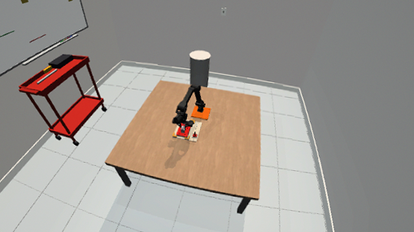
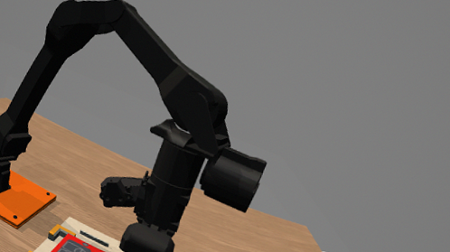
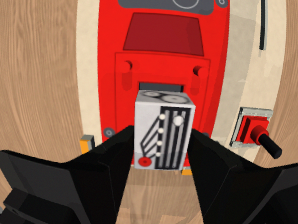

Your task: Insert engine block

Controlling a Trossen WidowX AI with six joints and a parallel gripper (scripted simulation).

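Now: the engine block 10 mm below my gripper tip.
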